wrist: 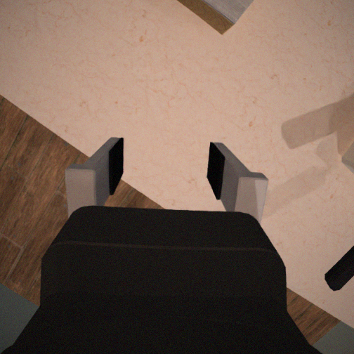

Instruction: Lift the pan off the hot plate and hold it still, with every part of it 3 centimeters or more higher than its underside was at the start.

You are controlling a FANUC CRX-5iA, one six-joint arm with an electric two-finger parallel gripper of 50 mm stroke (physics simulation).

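My gripper (165, 157) is open, with no thing between its fingers, above the edge of the pale speckled table top (165, 90). The end of the pan's black handle (341, 270) shows at the right edge of the wrist view, to the right of the gripper and apart from it. The pan's body does not show. A pale block-like corner (349, 156) at the right edge may be part of the hot plate; too little of it shows to tell.
A grey-topped box-like object with a brown side (231, 10) lies at the top of the view. Shadows fall across the table top at the right. A brown wood surface (37, 160) lies past the table edge at the left, with grey-green floor (15, 315) at the lower left.
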